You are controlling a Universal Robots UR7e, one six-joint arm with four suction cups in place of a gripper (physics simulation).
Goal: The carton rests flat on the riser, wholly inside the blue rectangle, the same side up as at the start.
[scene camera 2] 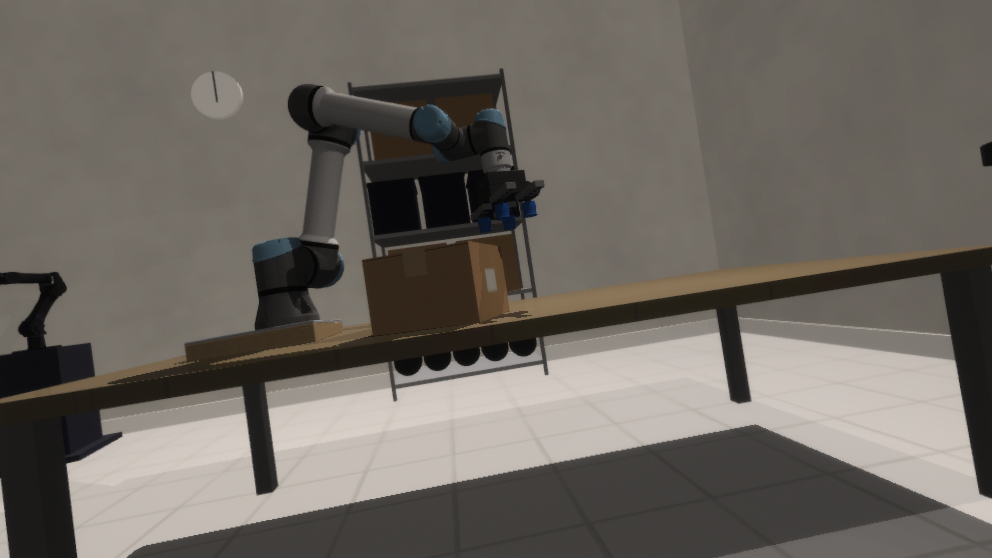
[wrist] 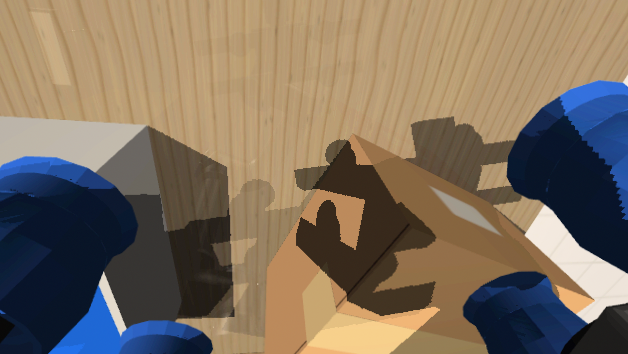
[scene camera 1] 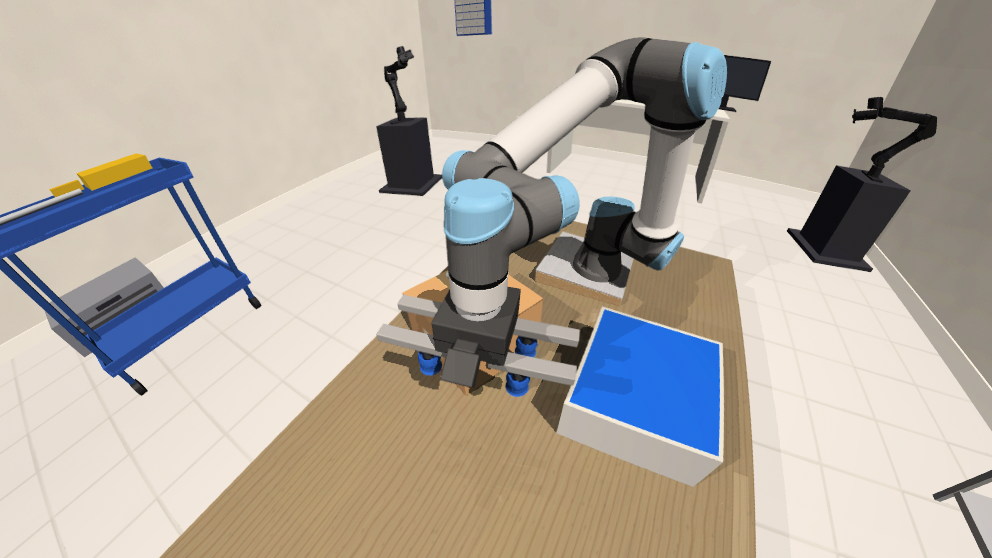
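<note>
The brown carton (scene camera 1: 528, 299) (scene camera 2: 423, 298) (wrist: 285, 295) stands flat on the table with tape over its top and a white label (scene camera 2: 491, 279) (wrist: 465, 210) on one side. In scene camera 1 the arm partly hides it. The white riser (scene camera 1: 634, 447) (wrist: 60, 131) stands to its right in scene camera 1, with the blue rectangle (scene camera 1: 665, 388) (wrist: 77, 330) on top. The riser does not show in scene camera 2. My gripper (scene camera 1: 475, 364) (scene camera 2: 506, 216) is open, level and holding nothing. It hangs above and beside the carton's labelled end, with a gap.
The arm's base stands on a low plinth (scene camera 1: 554, 279) (scene camera 2: 256, 342) behind the carton and riser. The wooden table (scene camera 1: 416, 478) (scene camera 2: 693, 281) ends just beyond the riser's right side. A blue cart (scene camera 1: 173, 301) stands on the floor at the left. A shelf rack (scene camera 2: 505, 104) stands behind the table.
</note>
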